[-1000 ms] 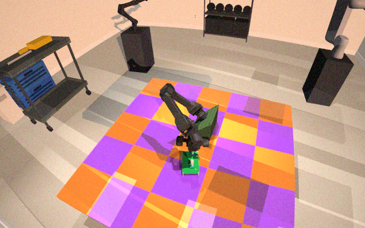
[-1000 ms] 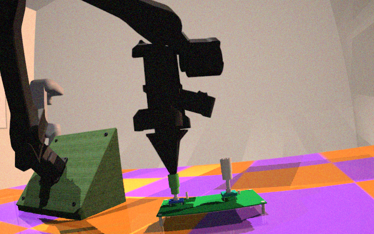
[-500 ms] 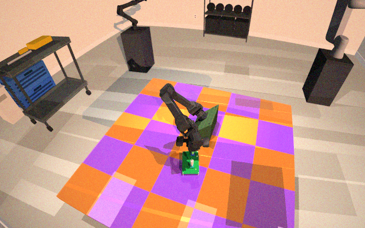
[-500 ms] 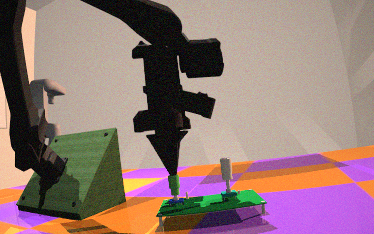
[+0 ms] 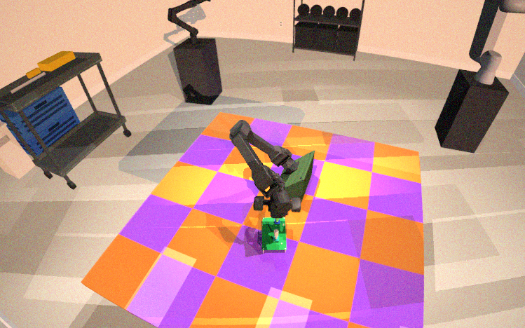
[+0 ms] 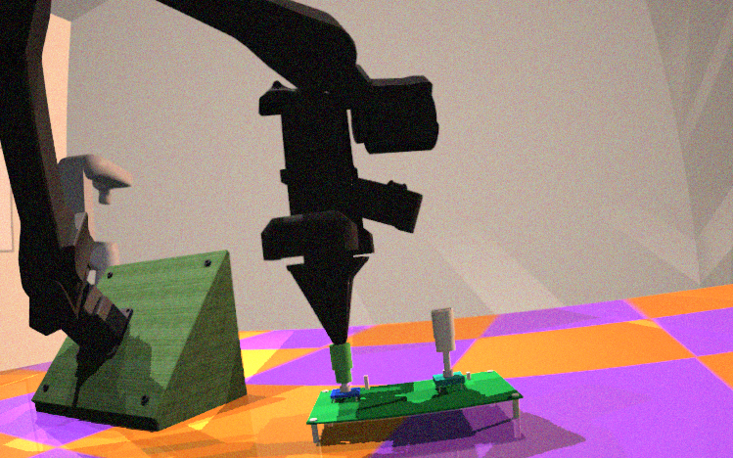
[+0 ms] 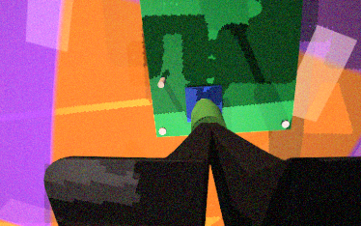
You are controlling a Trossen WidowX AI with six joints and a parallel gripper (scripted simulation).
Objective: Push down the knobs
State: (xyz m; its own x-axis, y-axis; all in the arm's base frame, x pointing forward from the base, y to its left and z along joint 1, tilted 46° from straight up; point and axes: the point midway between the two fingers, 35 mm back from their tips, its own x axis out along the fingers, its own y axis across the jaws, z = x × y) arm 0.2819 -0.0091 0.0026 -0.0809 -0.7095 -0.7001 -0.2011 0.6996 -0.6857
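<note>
Now: gripper tip 80 mm short of the white knob, 20 mm to the right of it and 10 mm below it.
</note>
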